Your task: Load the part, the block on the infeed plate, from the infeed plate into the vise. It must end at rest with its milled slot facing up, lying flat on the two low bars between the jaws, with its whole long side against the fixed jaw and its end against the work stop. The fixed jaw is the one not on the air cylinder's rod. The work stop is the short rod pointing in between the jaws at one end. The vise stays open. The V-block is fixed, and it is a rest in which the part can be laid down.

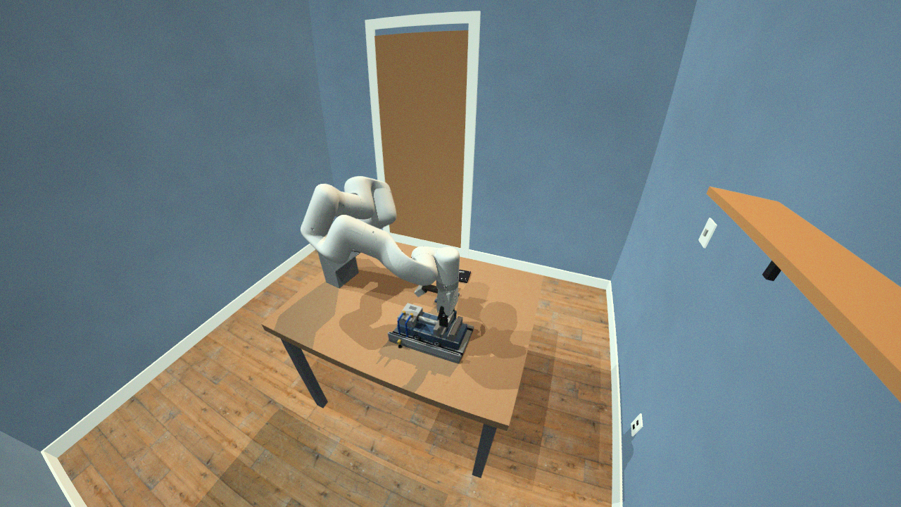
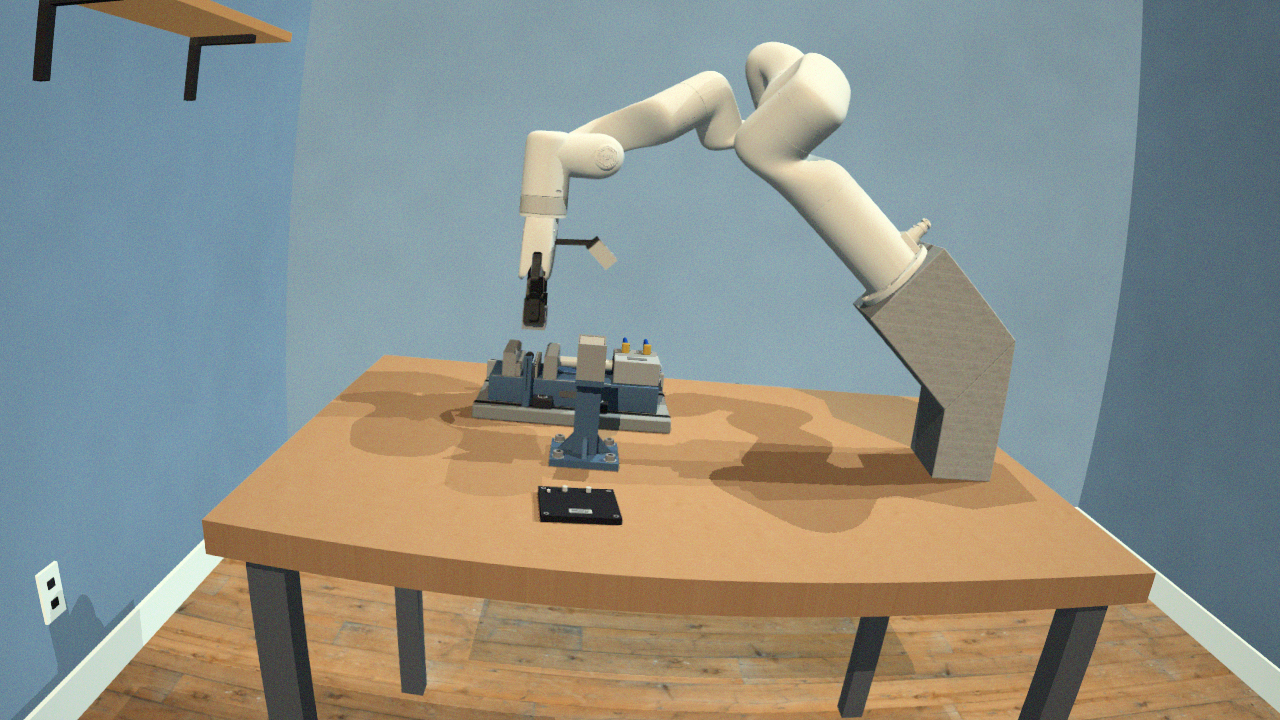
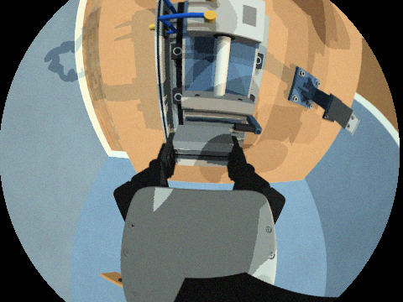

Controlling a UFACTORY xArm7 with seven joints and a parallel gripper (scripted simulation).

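Now: hand 70 mm above the fixed jaw, 30 mm short of it and 20 mm to the right of it. The rest, counted from my hand: moving jaw: 70 mm below, 30 mm behind, 20 mm to the left; then work stop: 70 mm to the left, 60 mm below, 10 mm ahead; then grey block: 10 mm below.
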